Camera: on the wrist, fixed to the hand. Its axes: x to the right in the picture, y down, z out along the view.
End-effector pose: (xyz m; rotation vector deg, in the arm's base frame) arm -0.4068 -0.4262 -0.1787 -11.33 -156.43 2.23
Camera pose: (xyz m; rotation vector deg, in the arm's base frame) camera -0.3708 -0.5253 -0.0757 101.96 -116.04 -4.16
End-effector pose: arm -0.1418 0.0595 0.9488 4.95 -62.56 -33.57
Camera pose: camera -0.0910 -0.0444 0.8574 69.94 -45.60 -100.32
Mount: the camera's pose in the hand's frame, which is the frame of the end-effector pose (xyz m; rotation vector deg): -0.0068 -0.0990 -0.1090 13.82 7.79 -87.46
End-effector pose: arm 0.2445 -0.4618 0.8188 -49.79 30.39 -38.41
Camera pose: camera 0.1364 -0.5592 0.8424 -51.42 -12.67 -122.15
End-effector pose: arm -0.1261 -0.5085 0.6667 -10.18 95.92 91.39
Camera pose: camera -0.1105 -0.6277 0.5814 -64.30 66.35 12.62
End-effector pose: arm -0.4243 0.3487 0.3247 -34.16 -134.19 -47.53
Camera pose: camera -0.4358 0.2037 0.3488 85.42 -137.27 -58.46
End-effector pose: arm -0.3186 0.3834 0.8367 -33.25 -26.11 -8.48
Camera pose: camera -0.3098 0.2404 0.8019 7.35 -39.55 -88.92
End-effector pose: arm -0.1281 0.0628 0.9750 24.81 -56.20 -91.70
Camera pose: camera -0.1086 0.0298 0.8327 -91.02 36.58 143.09
